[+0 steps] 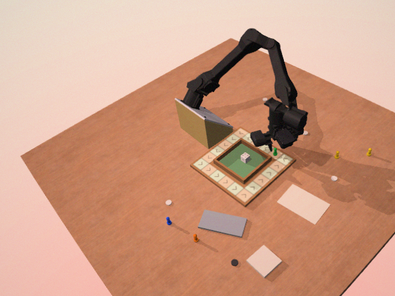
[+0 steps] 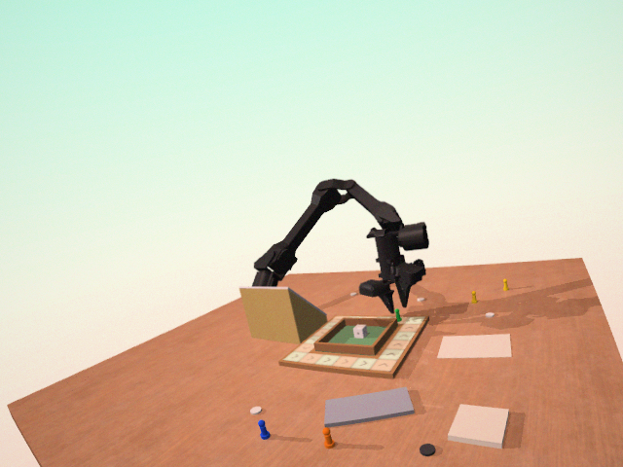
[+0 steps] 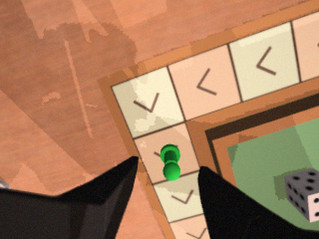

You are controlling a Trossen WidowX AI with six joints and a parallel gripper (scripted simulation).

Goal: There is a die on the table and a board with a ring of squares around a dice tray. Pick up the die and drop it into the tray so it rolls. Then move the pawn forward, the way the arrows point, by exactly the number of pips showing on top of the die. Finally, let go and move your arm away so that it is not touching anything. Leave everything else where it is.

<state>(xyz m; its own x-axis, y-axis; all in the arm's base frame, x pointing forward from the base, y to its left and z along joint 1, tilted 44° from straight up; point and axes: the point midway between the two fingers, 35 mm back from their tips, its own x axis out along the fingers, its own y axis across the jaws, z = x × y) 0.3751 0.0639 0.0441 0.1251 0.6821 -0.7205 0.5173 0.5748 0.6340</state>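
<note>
The green pawn is 1 cm below my gripper tip. Also, from my gripper tip: green dice tray (11 cm to the right, 8 cm behind, 3 cm below); then grey slab (36 cm to the right, 4 cm below, 4 cm ahead); then white die (9 cm to the right, 7 cm behind, 2 cm below).
</note>
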